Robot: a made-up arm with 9 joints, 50 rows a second.
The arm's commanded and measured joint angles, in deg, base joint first. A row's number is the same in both.
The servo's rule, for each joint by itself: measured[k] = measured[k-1] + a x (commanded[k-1-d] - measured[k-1]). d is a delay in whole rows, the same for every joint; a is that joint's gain. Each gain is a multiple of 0.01, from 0.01 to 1. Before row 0 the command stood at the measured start. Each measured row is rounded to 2 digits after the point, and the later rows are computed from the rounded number. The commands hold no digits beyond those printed.
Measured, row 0:
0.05, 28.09, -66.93, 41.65, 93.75, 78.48, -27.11, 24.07, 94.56
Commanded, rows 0 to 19:
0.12, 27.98, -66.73, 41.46, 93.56, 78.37, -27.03, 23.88, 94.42
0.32, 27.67, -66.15, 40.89, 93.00, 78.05, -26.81, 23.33, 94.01
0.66, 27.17, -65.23, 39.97, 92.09, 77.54, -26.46, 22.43, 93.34
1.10, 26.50, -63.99, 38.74, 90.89, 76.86, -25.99, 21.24, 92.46
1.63, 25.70, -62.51, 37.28, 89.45, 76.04, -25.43, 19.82, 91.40
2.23, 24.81, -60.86, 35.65, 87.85, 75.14, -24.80, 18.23, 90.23
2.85, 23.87, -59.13, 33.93, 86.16, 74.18, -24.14, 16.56, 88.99
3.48, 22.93, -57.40, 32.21, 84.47, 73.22, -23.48, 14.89, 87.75
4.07, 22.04, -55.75, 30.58, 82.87, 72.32, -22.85, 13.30, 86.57
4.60, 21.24, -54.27, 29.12, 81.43, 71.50, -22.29, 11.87, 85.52
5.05, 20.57, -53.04, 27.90, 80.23, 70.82, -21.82, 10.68, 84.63
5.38, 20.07, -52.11, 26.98, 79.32, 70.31, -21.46, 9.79, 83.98
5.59, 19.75, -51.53, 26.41, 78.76, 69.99, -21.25, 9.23, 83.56
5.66, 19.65, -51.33, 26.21, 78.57, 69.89, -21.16, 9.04, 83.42
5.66, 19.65, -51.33, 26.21, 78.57, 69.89, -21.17, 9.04, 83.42
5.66, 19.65, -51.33, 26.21, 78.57, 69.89, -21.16, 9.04, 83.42
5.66, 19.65, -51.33, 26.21, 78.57, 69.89, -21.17, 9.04, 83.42
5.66, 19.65, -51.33, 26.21, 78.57, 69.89, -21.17, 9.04, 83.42
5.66, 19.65, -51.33, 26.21, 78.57, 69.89, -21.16, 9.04, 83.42
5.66, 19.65, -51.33, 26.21, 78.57, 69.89, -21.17, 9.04, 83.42
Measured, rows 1 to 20:
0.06, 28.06, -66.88, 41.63, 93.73, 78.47, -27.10, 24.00, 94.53
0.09, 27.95, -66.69, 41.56, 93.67, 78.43, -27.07, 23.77, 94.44
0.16, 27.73, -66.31, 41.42, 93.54, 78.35, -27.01, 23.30, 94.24
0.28, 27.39, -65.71, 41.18, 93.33, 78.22, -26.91, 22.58, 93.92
0.46, 26.92, -64.88, 40.83, 93.02, 78.02, -26.76, 21.61, 93.47
0.69, 26.33, -63.83, 40.36, 92.61, 77.76, -26.56, 20.43, 92.89
0.97, 25.64, -62.61, 39.78, 92.09, 77.44, -26.32, 19.08, 92.19
1.30, 24.88, -61.26, 39.10, 91.48, 77.06, -26.04, 17.61, 91.39
1.66, 24.08, -59.83, 38.33, 90.79, 76.63, -25.72, 16.10, 90.52
2.04, 23.28, -58.38, 37.50, 90.04, 76.17, -25.38, 14.62, 89.62
2.43, 22.52, -56.99, 36.64, 89.26, 75.69, -25.02, 13.24, 88.72
2.81, 21.83, -55.72, 35.77, 88.46, 75.21, -24.66, 12.03, 87.87
3.17, 21.25, -54.63, 34.93, 87.68, 74.74, -24.32, 11.05, 87.09
3.49, 20.80, -53.77, 34.15, 86.95, 74.30, -24.00, 10.35, 86.43
3.77, 20.48, -53.14, 33.44, 86.28, 73.90, -23.72, 9.89, 85.89
4.02, 20.25, -52.67, 32.79, 85.66, 73.54, -23.46, 9.59, 85.45
4.23, 20.08, -52.32, 32.20, 85.09, 73.21, -23.23, 9.40, 85.08
4.42, 19.96, -52.06, 31.66, 84.57, 72.91, -23.02, 9.27, 84.78
4.58, 19.87, -51.87, 31.17, 84.09, 72.64, -22.83, 9.19, 84.54
4.72, 19.81, -51.73, 30.72, 83.65, 72.39, -22.66, 9.14, 84.34
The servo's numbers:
d 0
a 0.13 0.28 0.26 0.09 0.08 0.09 0.10 0.35 0.18

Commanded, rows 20 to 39:
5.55, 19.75, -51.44, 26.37, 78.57, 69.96, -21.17, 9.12, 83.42
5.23, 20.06, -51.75, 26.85, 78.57, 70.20, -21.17, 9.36, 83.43
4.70, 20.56, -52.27, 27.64, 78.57, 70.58, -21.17, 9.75, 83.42
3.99, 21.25, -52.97, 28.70, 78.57, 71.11, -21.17, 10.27, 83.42
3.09, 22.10, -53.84, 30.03, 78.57, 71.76, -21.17, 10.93, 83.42
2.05, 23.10, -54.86, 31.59, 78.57, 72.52, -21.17, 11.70, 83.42
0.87, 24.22, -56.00, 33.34, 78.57, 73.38, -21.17, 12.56, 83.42
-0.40, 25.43, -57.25, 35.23, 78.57, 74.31, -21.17, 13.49, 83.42
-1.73, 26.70, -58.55, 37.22, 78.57, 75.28, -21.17, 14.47, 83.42
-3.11, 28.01, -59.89, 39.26, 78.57, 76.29, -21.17, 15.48, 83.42
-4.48, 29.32, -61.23, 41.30, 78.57, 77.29, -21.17, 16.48, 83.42
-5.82, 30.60, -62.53, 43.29, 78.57, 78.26, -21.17, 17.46, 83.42
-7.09, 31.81, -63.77, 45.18, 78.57, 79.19, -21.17, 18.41, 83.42
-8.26, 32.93, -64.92, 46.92, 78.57, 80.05, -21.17, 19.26, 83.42
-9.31, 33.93, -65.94, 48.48, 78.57, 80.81, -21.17, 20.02, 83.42
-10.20, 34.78, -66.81, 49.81, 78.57, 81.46, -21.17, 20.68, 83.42
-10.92, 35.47, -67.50, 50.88, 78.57, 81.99, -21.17, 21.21, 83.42
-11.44, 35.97, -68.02, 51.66, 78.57, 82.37, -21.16, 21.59, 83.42
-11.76, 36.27, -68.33, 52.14, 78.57, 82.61, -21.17, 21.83, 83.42
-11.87, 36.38, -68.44, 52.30, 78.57, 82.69, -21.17, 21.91, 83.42
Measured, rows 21 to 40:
4.83, 19.79, -51.65, 30.33, 83.24, 72.17, -22.51, 9.13, 84.17
4.88, 19.87, -51.68, 30.02, 82.87, 71.99, -22.38, 9.21, 84.04
4.86, 20.06, -51.83, 29.81, 82.53, 71.86, -22.26, 9.40, 83.93
4.75, 20.39, -52.13, 29.71, 82.21, 71.79, -22.15, 9.70, 83.84
4.53, 20.87, -52.57, 29.74, 81.92, 71.79, -22.05, 10.13, 83.76
4.21, 21.49, -53.17, 29.91, 81.65, 71.86, -21.96, 10.68, 83.70
3.78, 22.25, -53.91, 30.22, 81.40, 72.00, -21.88, 11.34, 83.65
3.24, 23.14, -54.78, 30.67, 81.17, 72.21, -21.81, 12.09, 83.61
2.59, 24.14, -55.76, 31.26, 80.96, 72.49, -21.75, 12.92, 83.58
1.85, 25.22, -56.83, 31.98, 80.77, 72.83, -21.69, 13.82, 83.55
1.03, 26.37, -57.97, 32.82, 80.59, 73.23, -21.64, 14.75, 83.53
0.14, 27.55, -59.16, 33.76, 80.43, 73.68, -21.59, 15.70, 83.51
-0.80, 28.74, -60.36, 34.79, 80.28, 74.18, -21.55, 16.65, 83.49
-1.77, 29.91, -61.55, 35.88, 80.14, 74.71, -21.51, 17.56, 83.48
-2.75, 31.04, -62.69, 37.01, 80.01, 75.26, -21.48, 18.42, 83.47
-3.72, 32.09, -63.76, 38.16, 79.89, 75.82, -21.45, 19.21, 83.46
-4.66, 33.04, -64.73, 39.30, 79.78, 76.38, -21.42, 19.91, 83.45
-5.54, 33.86, -65.59, 40.41, 79.68, 76.92, -21.39, 20.50, 83.44
-6.35, 34.53, -66.30, 41.47, 79.59, 77.43, -21.37, 20.97, 83.44
-7.07, 35.05, -66.86, 42.44, 79.51, 77.90, -21.35, 21.30, 83.44

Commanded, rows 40 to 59:
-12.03, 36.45, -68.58, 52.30, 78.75, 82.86, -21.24, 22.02, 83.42
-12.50, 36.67, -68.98, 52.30, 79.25, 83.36, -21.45, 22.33, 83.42
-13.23, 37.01, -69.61, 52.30, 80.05, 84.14, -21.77, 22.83, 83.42
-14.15, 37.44, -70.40, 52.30, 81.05, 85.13, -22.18, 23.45, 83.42
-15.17, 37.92, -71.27, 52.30, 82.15, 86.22, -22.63, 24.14, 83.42
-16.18, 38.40, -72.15, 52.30, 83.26, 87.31, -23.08, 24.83, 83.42
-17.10, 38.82, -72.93, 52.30, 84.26, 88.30, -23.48, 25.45, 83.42
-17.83, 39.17, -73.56, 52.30, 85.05, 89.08, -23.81, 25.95, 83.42
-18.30, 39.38, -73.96, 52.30, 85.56, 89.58, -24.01, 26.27, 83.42
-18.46, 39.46, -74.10, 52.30, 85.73, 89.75, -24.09, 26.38, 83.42
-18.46, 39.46, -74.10, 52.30, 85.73, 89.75, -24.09, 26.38, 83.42
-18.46, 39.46, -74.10, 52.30, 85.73, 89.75, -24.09, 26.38, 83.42
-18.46, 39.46, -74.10, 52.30, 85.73, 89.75, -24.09, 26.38, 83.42
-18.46, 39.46, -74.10, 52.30, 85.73, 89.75, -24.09, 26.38, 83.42
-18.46, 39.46, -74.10, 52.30, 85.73, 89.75, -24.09, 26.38, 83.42
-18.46, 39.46, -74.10, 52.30, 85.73, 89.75, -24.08, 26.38, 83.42
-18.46, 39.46, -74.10, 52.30, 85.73, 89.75, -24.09, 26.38, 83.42
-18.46, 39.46, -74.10, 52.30, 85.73, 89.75, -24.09, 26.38, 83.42
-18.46, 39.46, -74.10, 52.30, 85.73, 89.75, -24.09, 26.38, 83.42
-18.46, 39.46, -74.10, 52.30, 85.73, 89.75, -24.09, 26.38, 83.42
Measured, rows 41 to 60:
-7.71, 35.44, -67.31, 43.33, 79.45, 78.35, -21.34, 21.55, 83.44
-8.33, 35.78, -67.74, 44.14, 79.43, 78.80, -21.35, 21.82, 83.44
-8.97, 36.12, -68.23, 44.87, 79.48, 79.28, -21.39, 22.17, 83.44
-9.64, 36.49, -68.79, 45.54, 79.61, 79.81, -21.47, 22.62, 83.44
-10.36, 36.89, -69.43, 46.15, 79.81, 80.39, -21.59, 23.15, 83.44
-11.12, 37.31, -70.14, 46.70, 80.09, 81.01, -21.74, 23.74, 83.44
-11.90, 37.73, -70.87, 47.20, 80.42, 81.67, -21.91, 24.34, 83.44
-12.67, 38.13, -71.57, 47.66, 80.79, 82.34, -22.10, 24.90, 83.44
-13.40, 38.48, -72.19, 48.08, 81.17, 82.99, -22.29, 25.38, 83.44
-14.06, 38.75, -72.69, 48.46, 81.53, 83.60, -22.47, 25.73, 83.44
-14.63, 38.95, -73.06, 48.81, 81.87, 84.15, -22.63, 25.96, 83.44
-15.13, 39.09, -73.33, 49.12, 82.18, 84.65, -22.78, 26.11, 83.44
-15.56, 39.19, -73.53, 49.41, 82.46, 85.11, -22.91, 26.20, 83.44
-15.94, 39.27, -73.68, 49.67, 82.72, 85.53, -23.03, 26.26, 83.44
-16.27, 39.32, -73.79, 49.91, 82.96, 85.91, -23.14, 26.30, 83.44
-16.55, 39.36, -73.87, 50.13, 83.18, 86.26, -23.23, 26.33, 83.44
-16.80, 39.39, -73.93, 50.33, 83.38, 86.57, -23.32, 26.35, 83.44
-17.02, 39.41, -73.97, 50.51, 83.57, 86.86, -23.40, 26.36, 83.44
-17.21, 39.42, -74.00, 50.67, 83.74, 87.12, -23.47, 26.37, 83.44
-17.37, 39.43, -74.03, 50.82, 83.90, 87.36, -23.53, 26.37, 83.44

